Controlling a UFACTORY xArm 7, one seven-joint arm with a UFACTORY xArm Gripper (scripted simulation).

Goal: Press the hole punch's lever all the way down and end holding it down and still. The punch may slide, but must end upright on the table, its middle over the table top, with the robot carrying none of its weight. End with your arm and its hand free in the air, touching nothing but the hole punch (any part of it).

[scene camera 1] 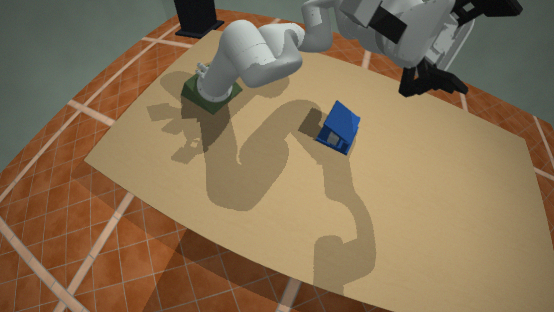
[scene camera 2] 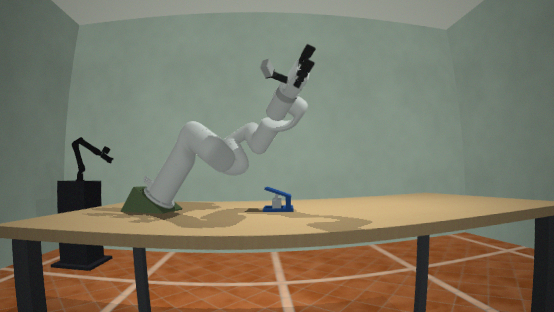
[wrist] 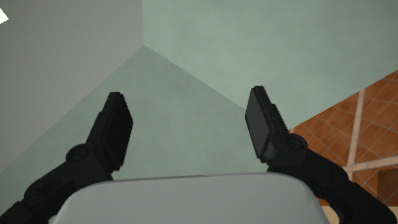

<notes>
In view: my gripper (scene camera 1: 486, 45) and a hole punch (scene camera 1: 325, 136).
My gripper also shows in scene camera 2 (scene camera 2: 310, 53) and in the wrist view (wrist: 188, 104). The wrist view misses the hole punch: it is out of frame.
</notes>
